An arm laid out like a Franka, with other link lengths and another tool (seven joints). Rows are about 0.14 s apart.
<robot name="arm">
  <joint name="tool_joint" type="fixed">
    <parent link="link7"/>
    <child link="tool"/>
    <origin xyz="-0.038 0.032 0.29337" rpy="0 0.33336 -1.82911"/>
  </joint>
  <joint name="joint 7" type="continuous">
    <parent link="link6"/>
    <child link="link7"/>
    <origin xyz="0.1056 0 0" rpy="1.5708 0 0"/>
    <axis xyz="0 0 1"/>
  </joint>
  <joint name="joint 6" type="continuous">
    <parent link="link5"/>
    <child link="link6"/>
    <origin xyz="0 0 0" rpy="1.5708 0 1.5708"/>
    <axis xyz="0 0 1"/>
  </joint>
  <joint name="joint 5" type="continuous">
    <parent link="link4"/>
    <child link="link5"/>
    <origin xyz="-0.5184 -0.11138 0" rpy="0 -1.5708 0"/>
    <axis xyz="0 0 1"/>
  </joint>
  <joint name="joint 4" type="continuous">
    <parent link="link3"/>
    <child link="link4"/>
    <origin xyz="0.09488 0 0" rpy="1.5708 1.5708 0"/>
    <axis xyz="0 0 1"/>
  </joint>
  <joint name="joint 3" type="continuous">
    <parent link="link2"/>
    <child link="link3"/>
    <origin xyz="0 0.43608 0" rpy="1.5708 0 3.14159"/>
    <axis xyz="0 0 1"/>
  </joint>
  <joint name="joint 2" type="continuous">
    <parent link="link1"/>
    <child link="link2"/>
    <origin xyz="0 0 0" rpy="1.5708 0 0"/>
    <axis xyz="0 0 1"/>
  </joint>
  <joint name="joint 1" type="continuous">
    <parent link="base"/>
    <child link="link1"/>
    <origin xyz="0 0 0.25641" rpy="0 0 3.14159"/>
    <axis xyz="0 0 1"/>
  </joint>
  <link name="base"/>
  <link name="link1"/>
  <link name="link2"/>
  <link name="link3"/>
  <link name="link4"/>
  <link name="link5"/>
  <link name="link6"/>
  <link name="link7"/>
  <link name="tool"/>
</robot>
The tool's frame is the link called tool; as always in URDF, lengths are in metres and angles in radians. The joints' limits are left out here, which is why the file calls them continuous.
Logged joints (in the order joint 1, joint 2, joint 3, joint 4, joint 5, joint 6, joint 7), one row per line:
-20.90 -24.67 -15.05 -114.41 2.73 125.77 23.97
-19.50 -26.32 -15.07 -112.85 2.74 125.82 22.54
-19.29 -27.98 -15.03 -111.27 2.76 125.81 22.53
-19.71 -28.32 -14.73 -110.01 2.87 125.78 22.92
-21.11 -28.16 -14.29 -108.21 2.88 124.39 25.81
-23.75 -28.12 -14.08 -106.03 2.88 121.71 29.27
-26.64 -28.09 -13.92 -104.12 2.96 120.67 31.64
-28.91 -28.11 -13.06 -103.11 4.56 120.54 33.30
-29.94 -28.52 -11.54 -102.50 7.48 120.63 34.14
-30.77 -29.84 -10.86 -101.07 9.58 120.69 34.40
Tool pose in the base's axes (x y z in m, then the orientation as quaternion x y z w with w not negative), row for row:
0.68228 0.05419 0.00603 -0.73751 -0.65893 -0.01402 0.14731
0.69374 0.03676 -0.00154 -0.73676 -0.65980 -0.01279 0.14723
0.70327 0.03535 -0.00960 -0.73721 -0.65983 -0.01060 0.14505
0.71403 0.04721 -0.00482 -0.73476 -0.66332 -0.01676 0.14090
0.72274 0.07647 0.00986 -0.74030 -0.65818 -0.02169 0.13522
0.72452 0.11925 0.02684 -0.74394 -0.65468 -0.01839 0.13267
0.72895 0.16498 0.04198 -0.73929 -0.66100 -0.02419 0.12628
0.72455 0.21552 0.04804 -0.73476 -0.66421 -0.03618 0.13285
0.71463 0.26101 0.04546 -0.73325 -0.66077 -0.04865 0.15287
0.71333 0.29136 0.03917 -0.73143 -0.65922 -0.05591 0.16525
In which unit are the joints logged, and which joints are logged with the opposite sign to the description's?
The joints are logged in degrees. Opposite sign: joint 1, joint 2.
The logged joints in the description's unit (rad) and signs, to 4 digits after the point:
0.3648 0.4306 -0.2627 -1.9968 0.0476 2.1951 0.4184
0.3403 0.4594 -0.2630 -1.9696 0.0478 2.1960 0.3934
0.3367 0.4883 -0.2623 -1.9420 0.0482 2.1958 0.3932
0.3440 0.4943 -0.2571 -1.9200 0.0501 2.1953 0.4000
0.3684 0.4915 -0.2494 -1.8886 0.0503 2.1710 0.4505
0.4145 0.4908 -0.2457 -1.8506 0.0503 2.1242 0.5109
0.4650 0.4903 -0.2429 -1.8172 0.0517 2.1061 0.5522
0.5046 0.4906 -0.2279 -1.7996 0.0796 2.1038 0.5812
0.5226 0.4978 -0.2014 -1.7890 0.1306 2.1054 0.5959
0.5370 0.5208 -0.1895 -1.7640 0.1672 2.1064 0.6004

